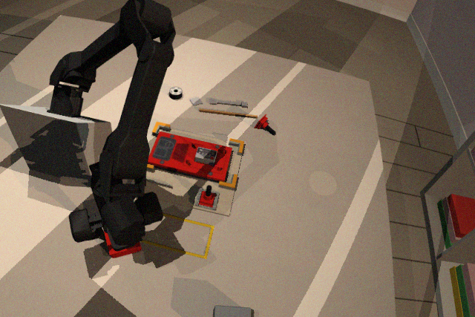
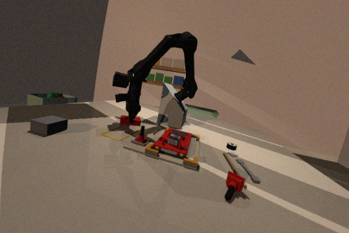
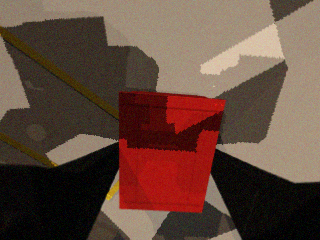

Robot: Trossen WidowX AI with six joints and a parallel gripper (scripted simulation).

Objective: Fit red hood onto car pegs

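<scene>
Now: gripper tip 170 mm short of the grey engine block, 240 mm to the right of it and 10 mm below it. Also, from my gripper tip: black wheel: 50 mm ahead, 480 mm to the left; wooden stick: 220 mm ahead, 430 mm to the left, 10 mm below; red hood: 10 mm above.
</scene>
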